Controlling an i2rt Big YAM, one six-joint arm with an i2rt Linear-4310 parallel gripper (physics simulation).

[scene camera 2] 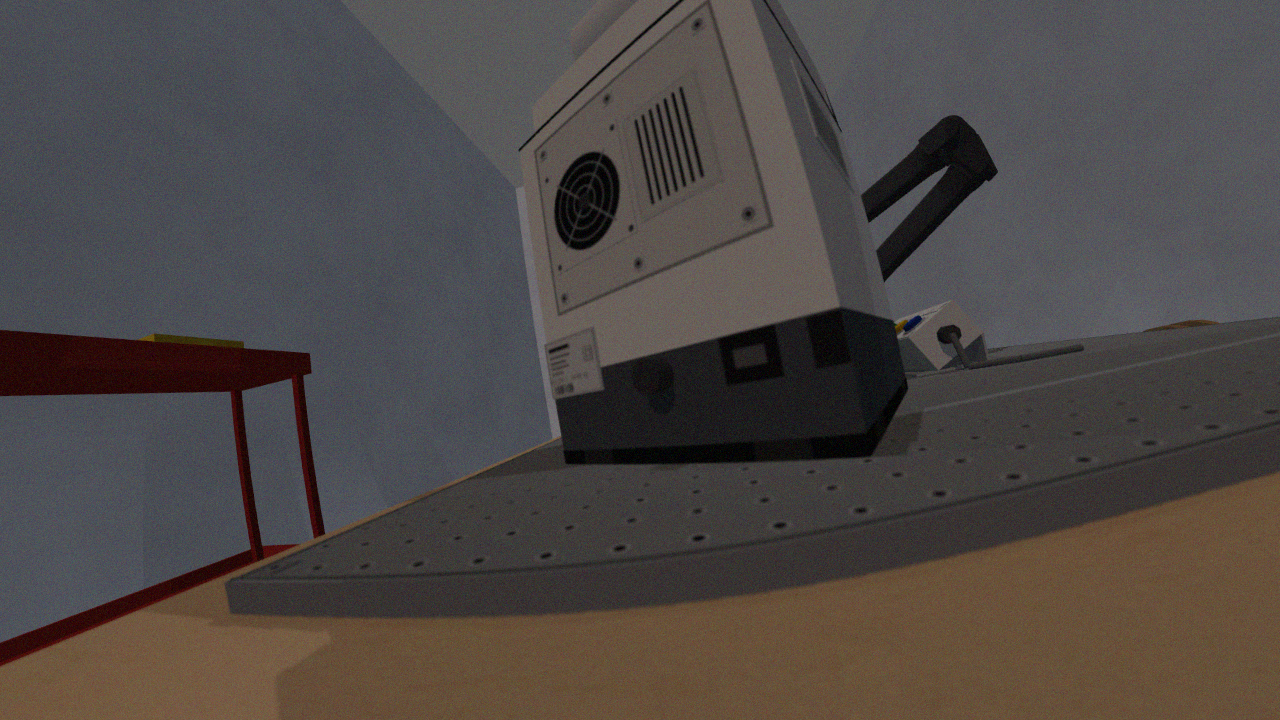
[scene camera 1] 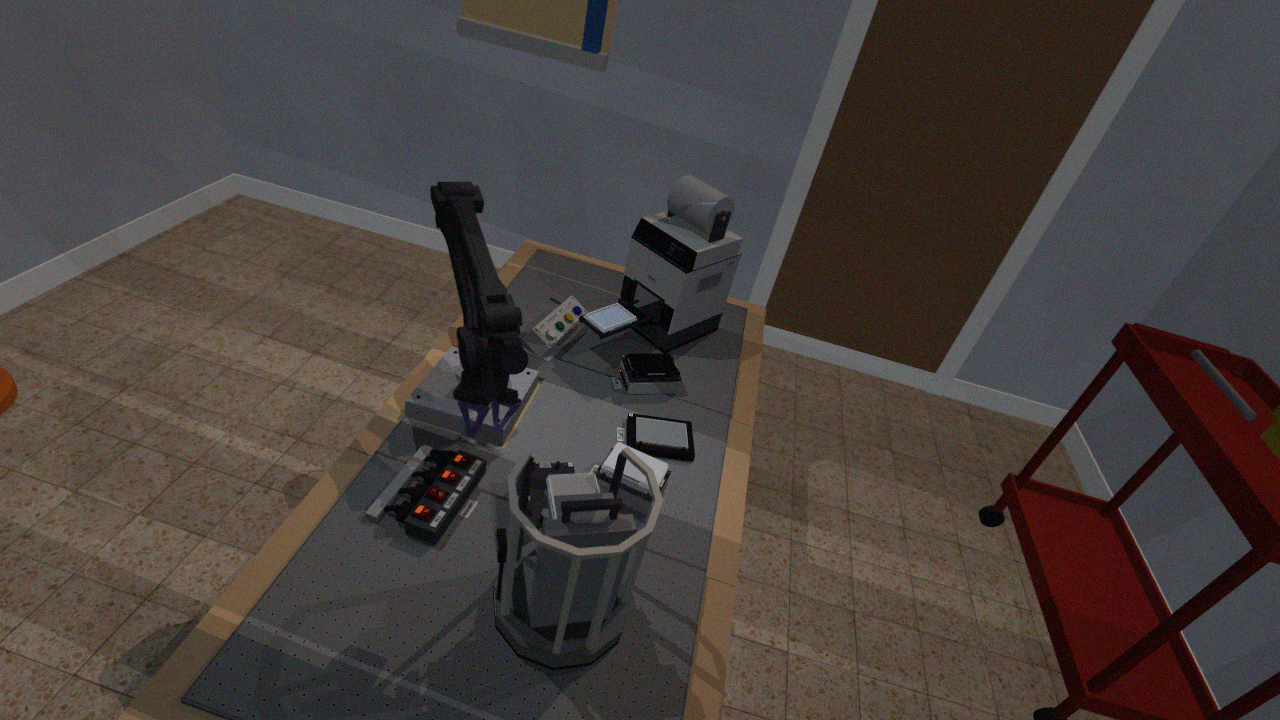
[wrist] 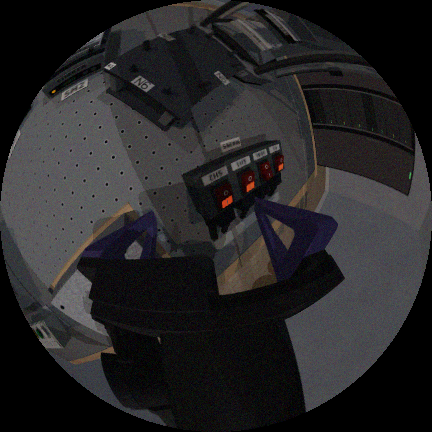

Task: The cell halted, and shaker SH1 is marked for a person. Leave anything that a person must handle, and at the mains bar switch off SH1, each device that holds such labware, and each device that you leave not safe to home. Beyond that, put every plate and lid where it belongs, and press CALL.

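Places are measured from the arm's base along level axes (x ahead, y left, z up), in metres.
Pixels of known places: gripper, between the fingertips: [scene camera 1: 484, 434] [wrist: 204, 209].
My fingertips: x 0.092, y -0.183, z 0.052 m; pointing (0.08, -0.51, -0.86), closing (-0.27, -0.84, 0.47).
For each thing: its middle in the pictures, then the offset to it from my fingertips. "*": a spot on its surface instead.
- SH2 switch, middle of its body: [wrist: 224, 196] [scene camera 1: 461, 460] dx -0.027, dy -0.050, dz -0.043 m
- SH1 switch, middle of its body: [wrist: 248, 181] [scene camera 1: 449, 476] dx -0.029, dy -0.100, dz -0.043 m
- end switch, middle of its body: [scene camera 1: 423, 511] [wrist: 279, 162] dx -0.034, dy -0.200, dz -0.043 m
- SEAL switch, middle of its body: [wrist: 265, 170] [scene camera 1: 437, 493] dx -0.031, dy -0.150, dz -0.043 m
- pale plate, middle of its body: [scene camera 1: 610, 317] dx +0.129, dy +0.539, dz +0.019 m
- white sealer, middle of its body: [scene camera 2: 705, 177] [scene camera 1: 683, 259] dx +0.270, dy +0.760, dz +0.138 m
- button box, middle of its body: [scene camera 2: 914, 341] [scene camera 1: 556, 325] dx -0.015, dy +0.520, dz -0.048 m
- round grey guard cage, a spot on its surface: [scene camera 1: 653, 514] * dx +0.387, dy -0.270, dz +0.234 m
- low black-topped device, middle of its body: [scene camera 1: 652, 365] dx +0.280, dy +0.446, dz -0.027 m
- black nest labelled N6, middle of its body: [wrist: 181, 63] [scene camera 1: 548, 500] dx +0.178, dy -0.072, dz -0.052 m
The mains bar [scene camera 1: 434, 530] [wrist: 200, 194] lies beside the arm's base. In the wrist view the SH2 switch [wrist: 225, 196], the SH1 switch [wrist: 248, 181] and the end switch [wrist: 280, 163] show lit orange halves; the SEAL switch [wrist: 266, 170] looks unlit. My gripper [scene camera 1: 486, 429] [wrist: 204, 209] is open and empty, above the bar's end near the base. A pale plate [scene camera 1: 610, 317] sits on the tray before the white sealer [scene camera 1: 689, 277] [scene camera 2: 680, 295]. Pale labware [scene camera 1: 660, 433] [scene camera 1: 633, 467] [scene camera 1: 572, 489] shows farther along the table. The button box [scene camera 1: 556, 324] [scene camera 2: 944, 335] stands beyond the base.
A round grey guard cage [scene camera 1: 653, 514] stands tall near the front, partly hiding labware. A low black-topped device [scene camera 1: 650, 368] stands midway. A black nest labelled N6 [wrist: 175, 75] and a device labelled SH2 [wrist: 75, 75] lie past the bar. A red cart [scene camera 1: 1056, 555] [scene camera 2: 161, 362] stands apart.
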